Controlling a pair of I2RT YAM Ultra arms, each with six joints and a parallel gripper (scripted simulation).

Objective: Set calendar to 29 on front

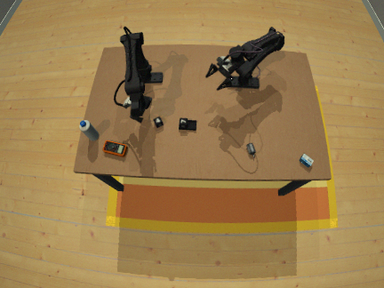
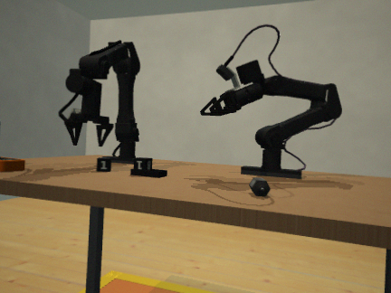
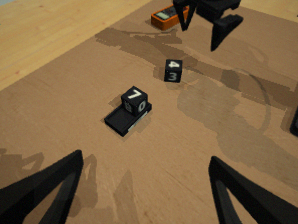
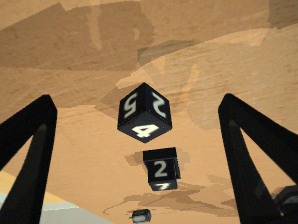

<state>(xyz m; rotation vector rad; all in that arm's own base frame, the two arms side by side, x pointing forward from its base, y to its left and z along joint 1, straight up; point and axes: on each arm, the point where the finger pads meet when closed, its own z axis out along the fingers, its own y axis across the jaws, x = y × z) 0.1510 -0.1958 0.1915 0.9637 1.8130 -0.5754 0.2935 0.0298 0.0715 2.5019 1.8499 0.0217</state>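
Now: the black calendar tray 230 mm to the left of my right hand, 70 mm below it and 20 mm ahead of it.
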